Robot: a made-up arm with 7 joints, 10 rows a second.
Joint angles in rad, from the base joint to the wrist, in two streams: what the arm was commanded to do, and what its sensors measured. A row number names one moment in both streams.
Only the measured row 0 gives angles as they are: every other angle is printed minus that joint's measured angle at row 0.
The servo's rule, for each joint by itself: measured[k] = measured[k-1] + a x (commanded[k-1-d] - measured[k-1]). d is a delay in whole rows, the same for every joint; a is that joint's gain. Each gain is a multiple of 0.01, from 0.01 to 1. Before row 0 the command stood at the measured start. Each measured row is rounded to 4 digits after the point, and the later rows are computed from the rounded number. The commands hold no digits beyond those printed.
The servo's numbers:
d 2
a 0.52 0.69 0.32 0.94 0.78 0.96 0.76
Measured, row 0:
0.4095 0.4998 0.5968 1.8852 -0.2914 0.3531 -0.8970
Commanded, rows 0 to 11:
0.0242 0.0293 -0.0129 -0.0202 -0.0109 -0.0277 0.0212
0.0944 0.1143 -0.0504 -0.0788 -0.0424 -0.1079 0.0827
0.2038 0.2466 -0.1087 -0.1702 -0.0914 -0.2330 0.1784
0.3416 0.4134 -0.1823 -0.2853 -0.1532 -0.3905 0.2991
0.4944 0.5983 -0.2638 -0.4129 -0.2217 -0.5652 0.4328
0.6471 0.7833 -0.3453 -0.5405 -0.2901 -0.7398 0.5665
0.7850 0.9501 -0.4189 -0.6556 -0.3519 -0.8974 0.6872
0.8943 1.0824 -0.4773 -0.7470 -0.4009 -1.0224 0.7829
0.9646 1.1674 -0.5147 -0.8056 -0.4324 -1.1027 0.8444
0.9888 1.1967 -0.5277 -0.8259 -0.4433 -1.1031 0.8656
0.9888 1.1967 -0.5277 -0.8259 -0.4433 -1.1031 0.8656
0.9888 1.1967 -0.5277 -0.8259 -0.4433 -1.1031 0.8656
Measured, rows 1 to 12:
0.0000 0.0000 0.0000 0.0000 0.0000 0.0000 0.0000
0.0000 0.0000 0.0000 0.0000 0.0000 0.0000 0.0000
0.0126 0.0202 -0.0041 -0.0190 -0.0085 -0.0266 0.0161
0.0551 0.0851 -0.0189 -0.0752 -0.0349 -0.1046 0.0667
0.1324 0.1965 -0.0476 -0.1645 -0.0790 -0.2279 0.1516
0.2412 0.3462 -0.0907 -0.2781 -0.1369 -0.3840 0.2637
0.3729 0.5201 -0.1461 -0.4048 -0.2030 -0.5580 0.3922
0.5155 0.7017 -0.2098 -0.5324 -0.2709 -0.7325 0.5247
0.6556 0.8731 -0.2767 -0.6482 -0.3341 -0.8908 0.6482
0.7797 1.0175 -0.3409 -0.7411 -0.3862 -1.0171 0.7506
0.8758 1.1209 -0.3965 -0.8017 -0.4222 -1.0993 0.8219
0.9346 1.1732 -0.4385 -0.8244 -0.4387 -1.1029 0.8551

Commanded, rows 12 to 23:
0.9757 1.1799 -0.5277 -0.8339 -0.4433 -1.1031 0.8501
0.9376 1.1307 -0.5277 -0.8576 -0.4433 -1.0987 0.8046
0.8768 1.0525 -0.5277 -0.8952 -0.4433 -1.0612 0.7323
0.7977 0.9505 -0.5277 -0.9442 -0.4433 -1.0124 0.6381
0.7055 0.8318 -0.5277 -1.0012 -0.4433 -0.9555 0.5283
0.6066 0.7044 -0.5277 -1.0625 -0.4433 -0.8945 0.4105
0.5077 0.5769 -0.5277 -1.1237 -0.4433 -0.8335 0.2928
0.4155 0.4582 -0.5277 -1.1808 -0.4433 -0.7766 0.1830
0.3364 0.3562 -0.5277 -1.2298 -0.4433 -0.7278 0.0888
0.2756 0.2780 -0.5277 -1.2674 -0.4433 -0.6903 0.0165
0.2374 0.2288 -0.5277 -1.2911 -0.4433 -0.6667 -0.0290
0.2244 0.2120 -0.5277 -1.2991 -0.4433 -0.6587 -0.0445
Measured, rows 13 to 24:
0.9628 1.1894 -0.4670 -0.8258 -0.4423 -1.1031 0.8631
0.9763 1.1944 -0.4864 -0.8259 -0.4431 -1.1031 0.8650
0.9760 1.1844 -0.4996 -0.8334 -0.4433 -1.1031 0.8537
0.9560 1.1473 -0.5086 -0.8561 -0.4433 -1.0989 0.8164
0.9148 1.0819 -0.5147 -0.8929 -0.4433 -1.0627 0.7525
0.8539 0.9912 -0.5189 -0.9411 -0.4433 -1.0144 0.6656
0.7767 0.8812 -0.5217 -0.9976 -0.4433 -0.9579 0.5613
0.6882 0.7592 -0.5236 -1.0586 -0.4433 -0.8970 0.4467
0.5943 0.6334 -0.5249 -1.1198 -0.4433 -0.8360 0.3297
0.5013 0.5125 -0.5258 -1.1771 -0.4433 -0.7790 0.2182
0.4156 0.4047 -0.5264 -1.2266 -0.4433 -0.7298 0.1199
0.3428 0.3173 -0.5268 -1.2650 -0.4433 -0.6919 0.0413

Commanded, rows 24 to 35:
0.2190 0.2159 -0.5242 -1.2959 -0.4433 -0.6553 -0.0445
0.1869 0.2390 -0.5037 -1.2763 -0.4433 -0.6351 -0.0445
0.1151 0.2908 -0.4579 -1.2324 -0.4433 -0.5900 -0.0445
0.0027 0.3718 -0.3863 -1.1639 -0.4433 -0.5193 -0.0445
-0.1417 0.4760 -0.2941 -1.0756 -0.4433 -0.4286 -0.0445
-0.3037 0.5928 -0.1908 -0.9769 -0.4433 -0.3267 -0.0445
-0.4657 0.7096 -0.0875 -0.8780 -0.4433 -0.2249 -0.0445
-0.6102 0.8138 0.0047 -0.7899 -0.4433 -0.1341 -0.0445
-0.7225 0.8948 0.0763 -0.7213 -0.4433 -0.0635 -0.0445
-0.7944 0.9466 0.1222 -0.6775 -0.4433 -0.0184 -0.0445
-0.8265 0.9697 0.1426 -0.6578 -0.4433 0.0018 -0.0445
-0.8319 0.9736 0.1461 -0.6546 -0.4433 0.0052 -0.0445
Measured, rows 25 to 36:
0.2880 0.2562 -0.5271 -1.2895 -0.4433 -0.6677 -0.0121
0.2549 0.2257 -0.5273 -1.2985 -0.4433 -0.6591 -0.0367
0.2362 0.2189 -0.5263 -1.2961 -0.4433 -0.6555 -0.0426
0.2106 0.2328 -0.5191 -1.2775 -0.4433 -0.6359 -0.0440
0.1609 0.2728 -0.4995 -1.2351 -0.4433 -0.5918 -0.0444
0.0786 0.3411 -0.4633 -1.1682 -0.4433 -0.5222 -0.0445
-0.0360 0.4342 -0.4092 -1.0812 -0.4433 -0.4323 -0.0445
-0.1752 0.5436 -0.3393 -0.9832 -0.4433 -0.3309 -0.0445
-0.3263 0.6581 -0.2587 -0.8843 -0.4433 -0.2291 -0.0445
-0.4739 0.7655 -0.1744 -0.7956 -0.4433 -0.1379 -0.0445
-0.6032 0.8547 -0.0942 -0.7258 -0.4433 -0.0665 -0.0445
-0.7026 0.9181 -0.0250 -0.6804 -0.4433 -0.0203 -0.0445

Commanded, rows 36 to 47:
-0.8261 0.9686 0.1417 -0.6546 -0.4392 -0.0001 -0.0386
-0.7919 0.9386 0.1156 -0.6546 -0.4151 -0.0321 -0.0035
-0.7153 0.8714 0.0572 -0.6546 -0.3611 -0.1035 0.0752
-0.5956 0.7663 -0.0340 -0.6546 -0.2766 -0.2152 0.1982
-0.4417 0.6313 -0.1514 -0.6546 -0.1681 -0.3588 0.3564
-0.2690 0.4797 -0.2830 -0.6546 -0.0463 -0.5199 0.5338
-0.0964 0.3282 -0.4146 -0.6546 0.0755 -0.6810 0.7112
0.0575 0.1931 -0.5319 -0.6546 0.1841 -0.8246 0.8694
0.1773 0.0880 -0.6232 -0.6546 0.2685 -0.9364 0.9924
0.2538 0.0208 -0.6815 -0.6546 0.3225 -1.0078 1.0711
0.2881 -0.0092 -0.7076 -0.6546 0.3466 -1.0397 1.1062
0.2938 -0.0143 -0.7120 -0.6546 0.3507 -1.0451 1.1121
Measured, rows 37 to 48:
-0.7670 0.9537 0.0286 -0.6592 -0.4433 0.0009 -0.0445
-0.8007 0.9674 0.0662 -0.6549 -0.4433 0.0050 -0.0445
-0.8139 0.9682 0.0904 -0.6546 -0.4401 0.0001 -0.0400
-0.8025 0.9478 0.0985 -0.6546 -0.4206 -0.0308 -0.0123
-0.7572 0.8951 0.0853 -0.6546 -0.3742 -0.1006 0.0542
-0.6732 0.8062 0.0471 -0.6546 -0.2981 -0.2106 0.1636
-0.5528 0.6855 -0.0164 -0.6546 -0.1967 -0.3529 0.3101
-0.4052 0.5435 -0.1017 -0.6546 -0.0794 -0.5132 0.4801
-0.2446 0.3949 -0.2018 -0.6546 0.0414 -0.6743 0.6557
-0.0875 0.2557 -0.3074 -0.6546 0.1527 -0.8186 0.8181
0.0502 0.1400 -0.4085 -0.6546 0.2430 -0.9317 0.9506
0.1561 0.0578 -0.4959 -0.6546 0.3050 -1.0048 1.0422

